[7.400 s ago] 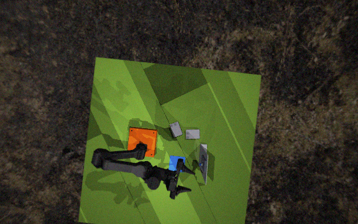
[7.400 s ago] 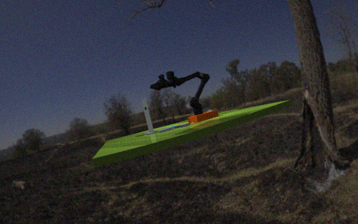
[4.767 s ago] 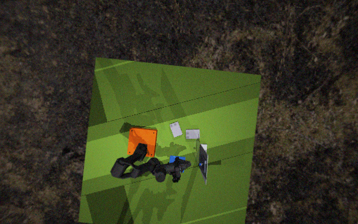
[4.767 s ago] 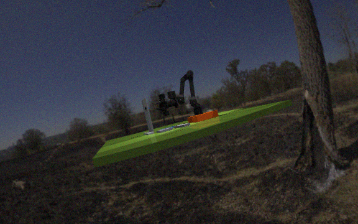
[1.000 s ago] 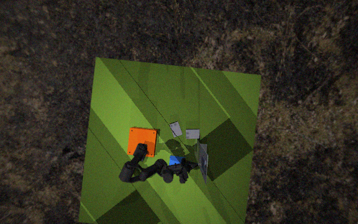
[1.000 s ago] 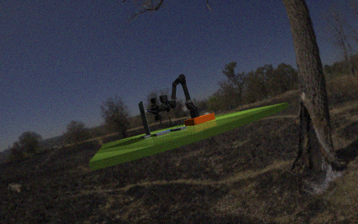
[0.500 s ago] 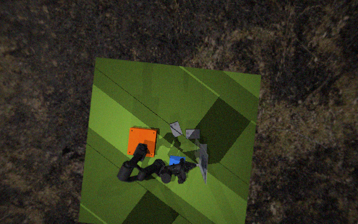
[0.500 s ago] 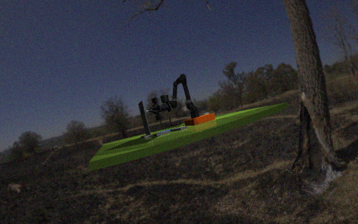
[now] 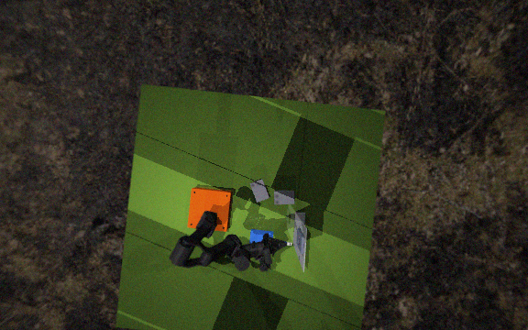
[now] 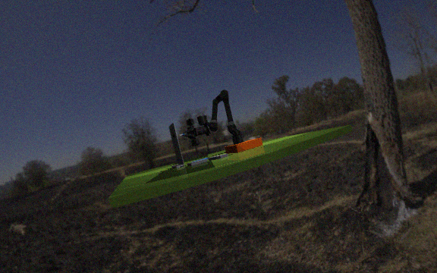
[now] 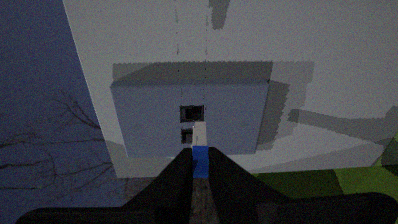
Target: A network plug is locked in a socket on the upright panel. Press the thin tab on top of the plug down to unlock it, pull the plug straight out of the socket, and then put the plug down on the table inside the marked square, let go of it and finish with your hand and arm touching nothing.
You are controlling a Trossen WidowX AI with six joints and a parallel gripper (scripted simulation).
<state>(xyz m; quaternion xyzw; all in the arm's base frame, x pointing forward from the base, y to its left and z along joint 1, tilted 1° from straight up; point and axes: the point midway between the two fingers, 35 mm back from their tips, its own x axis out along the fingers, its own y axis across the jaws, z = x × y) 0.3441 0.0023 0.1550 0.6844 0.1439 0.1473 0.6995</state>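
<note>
The blue marked square is 200 mm below my gripper tip, 100 mm behind it and 90 mm to the right of it. The rest, counted from my gripper tip: network plug: 10 mm ahead; panel: 70 mm below, 70 mm ahead, 20 mm to the left.
</note>
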